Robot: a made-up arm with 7 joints.
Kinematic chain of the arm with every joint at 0, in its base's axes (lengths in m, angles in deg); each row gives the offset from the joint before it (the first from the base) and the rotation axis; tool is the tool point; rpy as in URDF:
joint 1: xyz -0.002 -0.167 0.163 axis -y
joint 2: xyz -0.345 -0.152 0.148 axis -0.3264 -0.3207 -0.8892
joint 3: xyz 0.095 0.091 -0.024 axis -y
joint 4: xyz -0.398 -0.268 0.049 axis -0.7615 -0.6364 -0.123
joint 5: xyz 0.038 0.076 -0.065 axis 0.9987 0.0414 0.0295
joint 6: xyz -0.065 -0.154 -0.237 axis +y
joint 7: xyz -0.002 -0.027 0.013 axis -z
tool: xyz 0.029 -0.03 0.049 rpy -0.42 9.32 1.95
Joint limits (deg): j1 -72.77..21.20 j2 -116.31..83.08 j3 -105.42..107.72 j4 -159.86..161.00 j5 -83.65..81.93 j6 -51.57..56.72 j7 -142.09..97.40
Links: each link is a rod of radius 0.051 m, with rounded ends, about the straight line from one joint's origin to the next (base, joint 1, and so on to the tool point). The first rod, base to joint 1, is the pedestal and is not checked.
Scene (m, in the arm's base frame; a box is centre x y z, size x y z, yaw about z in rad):
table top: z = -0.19
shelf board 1: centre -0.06 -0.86 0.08 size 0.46 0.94 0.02 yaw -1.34
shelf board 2: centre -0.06 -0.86 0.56 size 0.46 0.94 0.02 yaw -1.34
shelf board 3: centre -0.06 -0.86 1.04 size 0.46 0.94 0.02 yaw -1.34
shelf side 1: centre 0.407 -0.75 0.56 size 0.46 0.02 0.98 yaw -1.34
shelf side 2: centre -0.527 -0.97 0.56 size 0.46 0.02 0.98 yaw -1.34
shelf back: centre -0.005 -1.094 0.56 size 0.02 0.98 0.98 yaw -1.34
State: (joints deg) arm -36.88 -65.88 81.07 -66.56 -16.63 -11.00 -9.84
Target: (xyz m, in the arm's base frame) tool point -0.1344 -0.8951 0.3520
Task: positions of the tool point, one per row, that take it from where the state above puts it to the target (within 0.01 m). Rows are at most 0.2 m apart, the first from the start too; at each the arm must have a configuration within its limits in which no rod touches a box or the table.
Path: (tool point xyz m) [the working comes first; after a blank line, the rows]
Joints at the target: -72.77 48.72 107.72 -37.14 -24.15 -3.26 -2.32
Straight joint move there: touches shelf board 1.

1: -0.5666 -0.2655 0.0497
2: -0.5358 -0.3561 0.0796
3: -0.5113 -0.4561 0.1352
4: -0.4854 -0.5538 0.2190
5: -0.4498 -0.6381 0.3277
6: -0.3688 -0.7154 0.2797
7: -0.2597 -0.8098 0.2850
8: -0.1344 -0.8951 0.3520

